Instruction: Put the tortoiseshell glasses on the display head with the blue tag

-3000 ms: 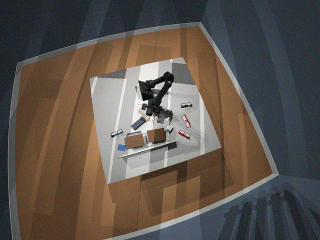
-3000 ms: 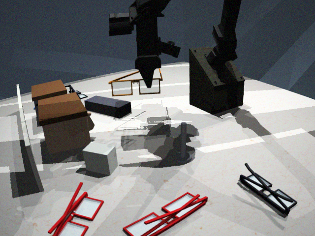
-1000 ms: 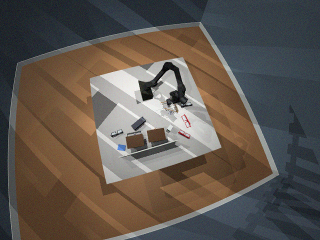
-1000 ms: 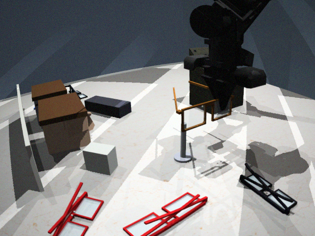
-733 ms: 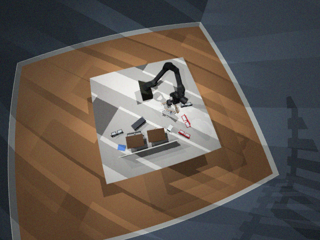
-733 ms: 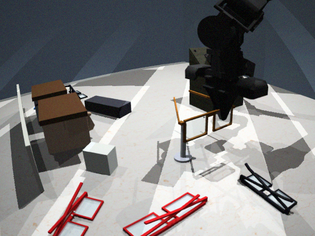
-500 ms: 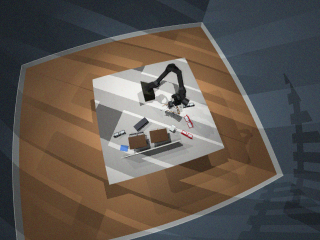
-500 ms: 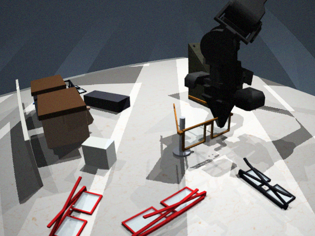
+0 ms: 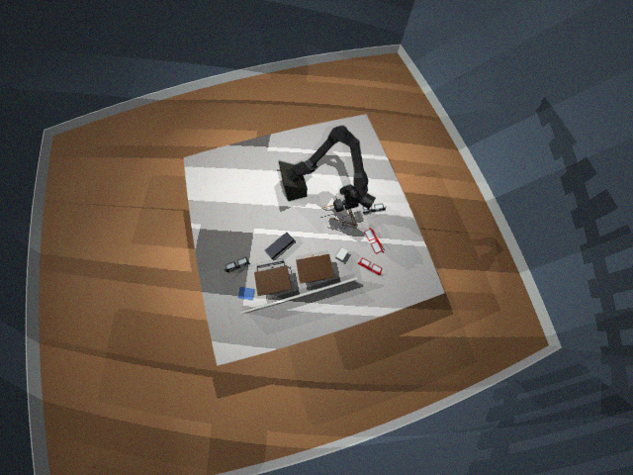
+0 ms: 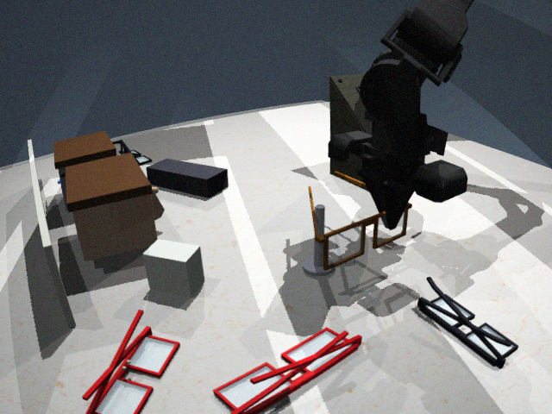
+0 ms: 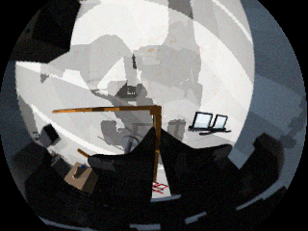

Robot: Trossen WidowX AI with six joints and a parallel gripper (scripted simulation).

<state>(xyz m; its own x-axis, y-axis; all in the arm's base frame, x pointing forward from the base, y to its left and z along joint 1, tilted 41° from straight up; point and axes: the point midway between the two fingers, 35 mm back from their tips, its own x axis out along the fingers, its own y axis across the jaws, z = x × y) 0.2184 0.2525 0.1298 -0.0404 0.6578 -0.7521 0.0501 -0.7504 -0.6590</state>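
My gripper tip is now 7 cm short of the grey post, 5 cm to the left of it and 3 cm above it. Round my gripper tip: white rail 41 cm ahead, 38 cm to the right; white cube 24 cm ahead, 11 cm to the right, 3 cm below; dark case 11 cm ahead, 43 cm to the right, 4 cm below.
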